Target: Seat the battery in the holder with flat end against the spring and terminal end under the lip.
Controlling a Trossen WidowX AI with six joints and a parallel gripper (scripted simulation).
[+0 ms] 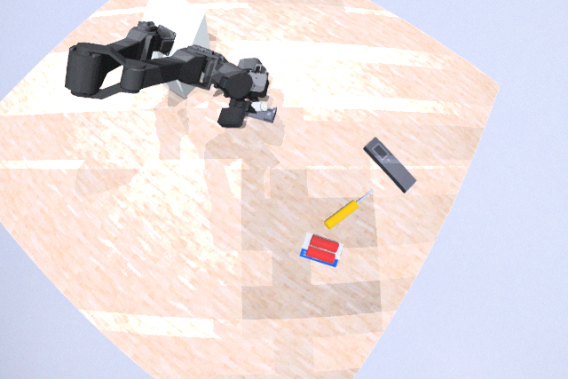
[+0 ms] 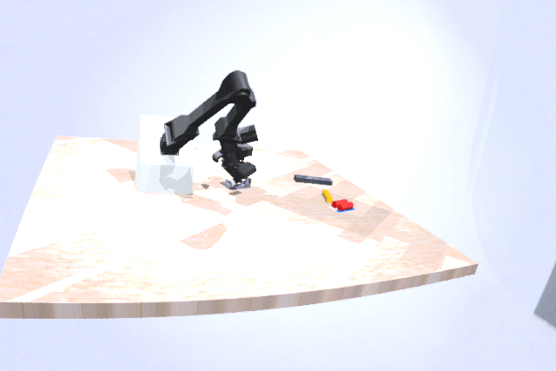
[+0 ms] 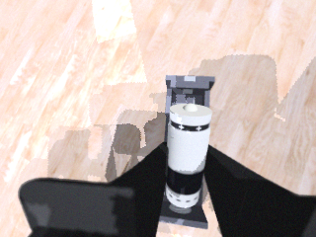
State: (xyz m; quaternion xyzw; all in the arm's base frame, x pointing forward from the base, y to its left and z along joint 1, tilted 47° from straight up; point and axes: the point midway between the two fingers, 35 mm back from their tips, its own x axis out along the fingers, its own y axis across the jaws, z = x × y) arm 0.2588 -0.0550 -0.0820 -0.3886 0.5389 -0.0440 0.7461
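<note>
Right now the battery is 1 cm above my gripper tip. Round my gripper tip: dark remote (37 cm ahead, 8 cm to the left, 1 cm below); then yellow screwdriver (34 cm ahead, 7 cm to the right, 1 cm below); then blue-white card (33 cm ahead, 20 cm to the right, 1 cm below).
</note>
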